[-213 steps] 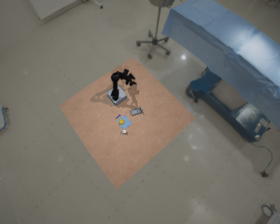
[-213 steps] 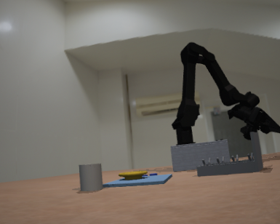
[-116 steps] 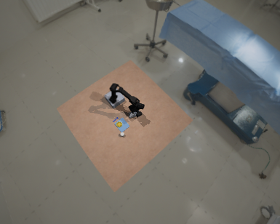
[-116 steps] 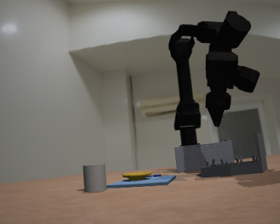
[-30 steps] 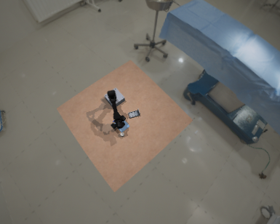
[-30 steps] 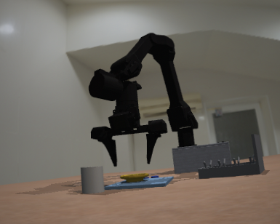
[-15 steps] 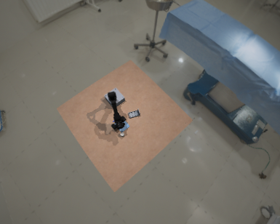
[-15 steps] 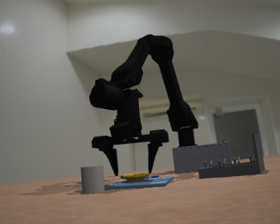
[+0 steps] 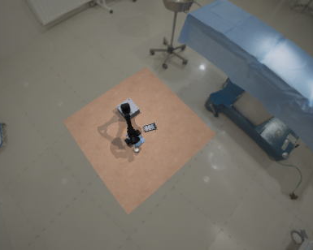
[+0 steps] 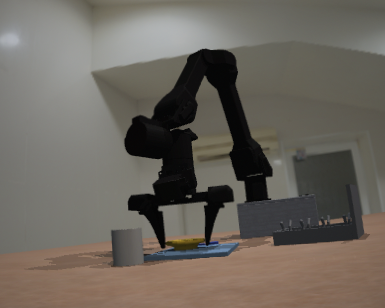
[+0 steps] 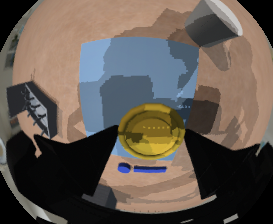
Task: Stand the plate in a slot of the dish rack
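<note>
My gripper tip is now 3 cm short of the blue mat, 2 cm to the right of it and 1 cm above it. The rest, counted from my gripper tip: cup (12 cm ahead, 7 cm to the right, 2 cm above); blue utensil (8 cm behind, 2 cm to the left); yellow plate (1 cm above).
</note>
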